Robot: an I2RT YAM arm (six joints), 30 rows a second.
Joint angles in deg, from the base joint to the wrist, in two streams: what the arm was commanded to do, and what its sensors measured. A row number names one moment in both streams.
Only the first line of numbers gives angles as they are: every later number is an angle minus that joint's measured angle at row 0.
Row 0, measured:
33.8, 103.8, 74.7, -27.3, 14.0, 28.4
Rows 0 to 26, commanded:
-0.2, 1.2, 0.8, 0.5, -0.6, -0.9
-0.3, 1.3, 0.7, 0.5, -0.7, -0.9
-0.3, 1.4, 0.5, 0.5, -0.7, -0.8
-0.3, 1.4, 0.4, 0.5, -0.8, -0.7
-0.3, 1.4, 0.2, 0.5, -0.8, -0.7
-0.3, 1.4, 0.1, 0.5, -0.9, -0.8
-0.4, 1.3, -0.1, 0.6, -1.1, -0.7
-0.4, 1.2, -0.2, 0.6, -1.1, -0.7
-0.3, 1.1, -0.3, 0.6, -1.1, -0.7
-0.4, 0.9, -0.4, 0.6, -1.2, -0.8
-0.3, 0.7, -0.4, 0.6, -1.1, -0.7
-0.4, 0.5, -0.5, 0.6, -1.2, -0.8
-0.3, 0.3, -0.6, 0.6, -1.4, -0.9
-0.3, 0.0, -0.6, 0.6, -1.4, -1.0
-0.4, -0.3, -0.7, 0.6, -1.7, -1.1
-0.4, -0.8, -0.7, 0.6, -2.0, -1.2
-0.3, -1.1, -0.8, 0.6, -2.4, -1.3
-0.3, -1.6, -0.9, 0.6, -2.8, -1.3
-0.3, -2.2, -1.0, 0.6, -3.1, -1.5
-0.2, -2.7, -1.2, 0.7, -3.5, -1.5
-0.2, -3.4, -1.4, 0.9, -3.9, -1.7
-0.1, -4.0, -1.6, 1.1, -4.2, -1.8
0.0, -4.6, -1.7, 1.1, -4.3, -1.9
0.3, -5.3, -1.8, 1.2, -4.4, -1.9
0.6, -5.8, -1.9, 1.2, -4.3, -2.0
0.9, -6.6, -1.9, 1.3, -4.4, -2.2
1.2, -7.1, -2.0, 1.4, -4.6, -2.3
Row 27, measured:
0.2, -4.4, -1.3, 0.8, -3.7, -1.2
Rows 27 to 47, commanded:
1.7, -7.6, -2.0, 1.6, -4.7, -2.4
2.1, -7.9, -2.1, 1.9, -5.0, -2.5
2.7, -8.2, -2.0, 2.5, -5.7, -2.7
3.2, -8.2, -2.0, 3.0, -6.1, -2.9
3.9, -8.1, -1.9, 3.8, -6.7, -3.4
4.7, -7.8, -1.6, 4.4, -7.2, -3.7
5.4, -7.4, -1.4, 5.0, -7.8, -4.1
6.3, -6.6, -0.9, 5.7, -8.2, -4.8
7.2, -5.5, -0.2, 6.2, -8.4, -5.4
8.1, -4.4, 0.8, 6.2, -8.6, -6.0
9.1, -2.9, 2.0, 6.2, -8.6, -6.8
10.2, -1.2, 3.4, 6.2, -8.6, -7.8
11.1, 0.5, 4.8, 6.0, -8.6, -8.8
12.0, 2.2, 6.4, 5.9, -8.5, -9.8
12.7, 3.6, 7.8, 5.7, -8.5, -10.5
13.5, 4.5, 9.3, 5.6, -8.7, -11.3
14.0, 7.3, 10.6, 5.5, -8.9, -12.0
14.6, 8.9, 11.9, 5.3, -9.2, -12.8
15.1, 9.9, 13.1, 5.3, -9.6, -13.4
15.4, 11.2, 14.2, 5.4, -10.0, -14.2
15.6, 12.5, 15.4, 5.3, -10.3, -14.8
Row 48, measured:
14.9, 9.7, 12.1, 5.7, -9.0, -10.7
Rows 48 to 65, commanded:
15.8, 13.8, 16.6, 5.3, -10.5, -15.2
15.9, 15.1, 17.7, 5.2, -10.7, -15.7
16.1, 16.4, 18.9, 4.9, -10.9, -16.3
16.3, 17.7, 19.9, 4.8, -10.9, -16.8
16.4, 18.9, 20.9, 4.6, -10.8, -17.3
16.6, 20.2, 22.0, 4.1, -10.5, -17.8
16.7, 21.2, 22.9, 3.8, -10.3, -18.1
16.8, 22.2, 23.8, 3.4, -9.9, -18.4
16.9, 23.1, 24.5, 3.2, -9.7, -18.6
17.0, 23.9, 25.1, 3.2, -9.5, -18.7
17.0, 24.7, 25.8, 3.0, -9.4, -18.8
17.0, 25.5, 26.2, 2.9, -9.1, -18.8
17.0, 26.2, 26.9, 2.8, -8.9, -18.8
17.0, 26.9, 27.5, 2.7, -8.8, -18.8
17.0, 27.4, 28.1, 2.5, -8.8, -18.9
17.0, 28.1, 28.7, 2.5, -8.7, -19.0
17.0, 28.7, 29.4, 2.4, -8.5, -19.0
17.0, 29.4, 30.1, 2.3, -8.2, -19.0
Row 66, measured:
16.6, 27.3, 27.5, 3.8, -9.3, -17.5
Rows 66 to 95, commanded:
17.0, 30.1, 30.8, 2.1, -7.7, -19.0
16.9, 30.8, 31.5, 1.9, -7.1, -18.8
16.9, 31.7, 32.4, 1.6, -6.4, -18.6
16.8, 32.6, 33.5, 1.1, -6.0, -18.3
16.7, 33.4, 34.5, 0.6, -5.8, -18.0
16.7, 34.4, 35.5, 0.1, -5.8, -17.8
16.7, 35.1, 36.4, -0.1, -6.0, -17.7
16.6, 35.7, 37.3, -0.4, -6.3, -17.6
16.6, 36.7, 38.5, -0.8, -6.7, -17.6
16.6, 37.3, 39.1, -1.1, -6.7, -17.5
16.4, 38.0, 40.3, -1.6, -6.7, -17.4
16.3, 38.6, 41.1, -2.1, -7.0, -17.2
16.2, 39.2, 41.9, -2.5, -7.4, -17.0
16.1, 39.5, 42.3, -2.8, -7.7, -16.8
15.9, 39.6, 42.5, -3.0, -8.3, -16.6
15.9, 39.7, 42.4, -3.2, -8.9, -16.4
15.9, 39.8, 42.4, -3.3, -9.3, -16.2
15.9, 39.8, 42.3, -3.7, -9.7, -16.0
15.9, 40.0, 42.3, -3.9, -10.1, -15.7
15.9, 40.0, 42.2, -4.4, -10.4, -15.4
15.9, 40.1, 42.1, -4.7, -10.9, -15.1
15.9, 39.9, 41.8, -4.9, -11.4, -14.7
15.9, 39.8, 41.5, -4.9, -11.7, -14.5
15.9, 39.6, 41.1, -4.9, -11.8, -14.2
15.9, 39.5, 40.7, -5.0, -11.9, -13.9
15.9, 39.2, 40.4, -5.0, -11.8, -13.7
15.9, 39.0, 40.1, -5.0, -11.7, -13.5
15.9, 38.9, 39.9, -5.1, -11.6, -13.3
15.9, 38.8, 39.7, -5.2, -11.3, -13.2
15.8, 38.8, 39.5, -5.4, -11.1, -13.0
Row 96, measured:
16.0, 37.5, 41.8, -0.1, -11.3, -13.5
